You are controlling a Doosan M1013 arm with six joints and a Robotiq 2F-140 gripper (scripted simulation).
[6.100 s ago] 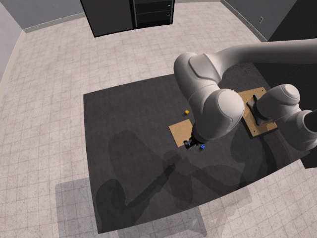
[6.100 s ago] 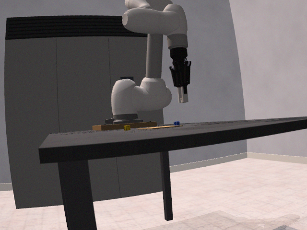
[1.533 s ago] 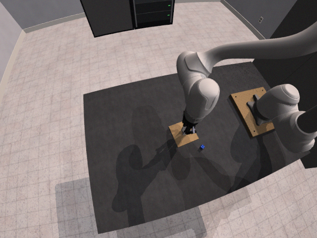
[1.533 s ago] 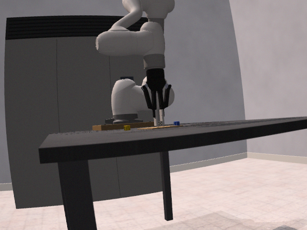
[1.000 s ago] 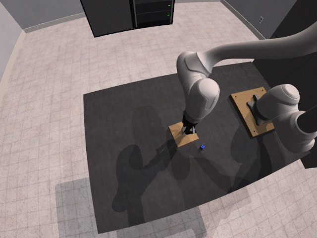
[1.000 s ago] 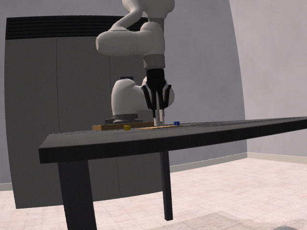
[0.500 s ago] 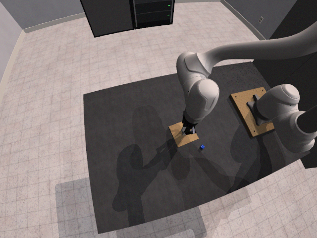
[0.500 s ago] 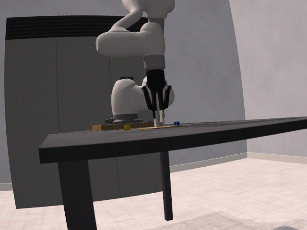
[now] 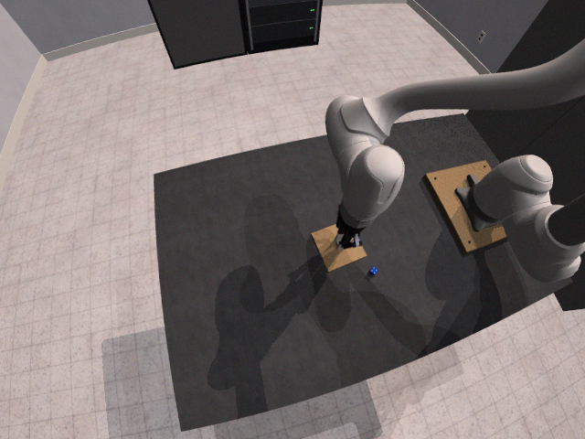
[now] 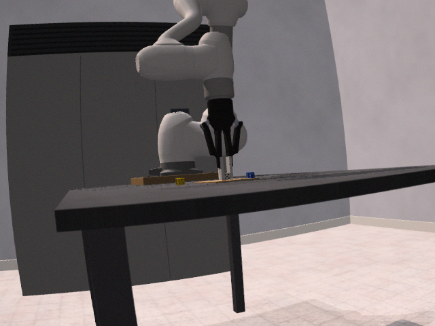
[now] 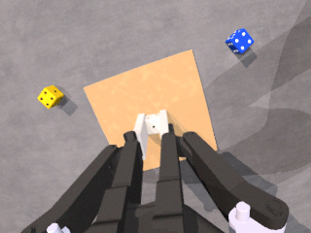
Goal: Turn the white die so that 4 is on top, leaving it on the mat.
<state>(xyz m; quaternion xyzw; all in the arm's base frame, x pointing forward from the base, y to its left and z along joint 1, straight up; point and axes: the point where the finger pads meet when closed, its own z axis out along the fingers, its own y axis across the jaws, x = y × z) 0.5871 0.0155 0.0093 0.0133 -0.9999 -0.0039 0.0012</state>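
The white die is 20 mm below my hand. Also, from my hand: blue die 110 mm to the left, 80 mm behind, 30 mm below; tan mat 40 mm below; yellow die 120 mm to the right, 60 mm behind, 30 mm below.
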